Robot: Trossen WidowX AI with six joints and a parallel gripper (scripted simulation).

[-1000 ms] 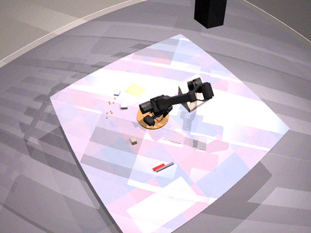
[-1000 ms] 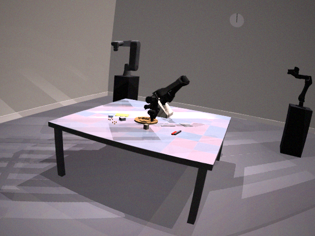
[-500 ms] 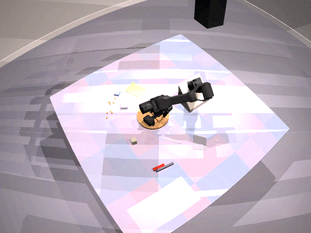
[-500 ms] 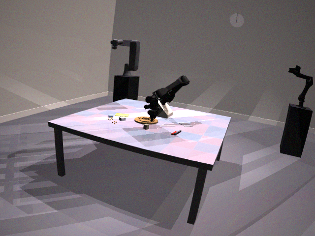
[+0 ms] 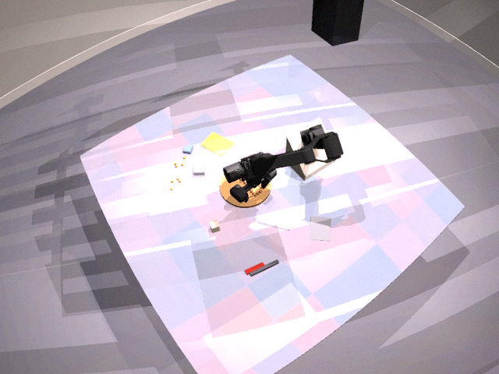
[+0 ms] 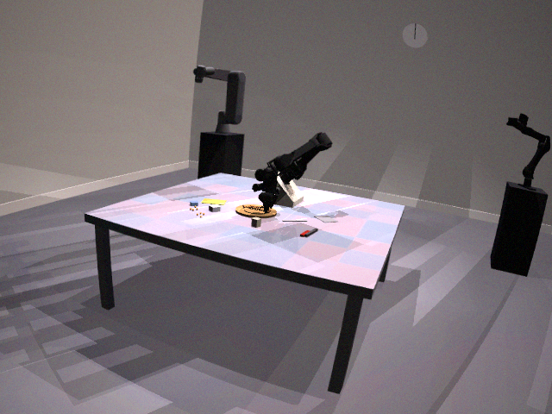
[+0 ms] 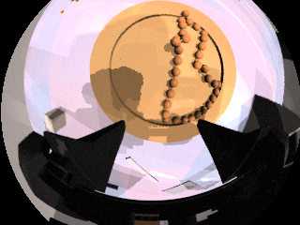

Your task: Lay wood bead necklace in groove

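Now: the round bead board 6 cm to the right of my gripper tip and 1 cm below it. Also, from my gripper tip: cream cube 19 cm ahead, 5 cm to the left; white block 13 cm ahead, 22 cm to the right, 1 cm below; thin rod 1 cm behind, 14 cm to the left, 2 cm below.
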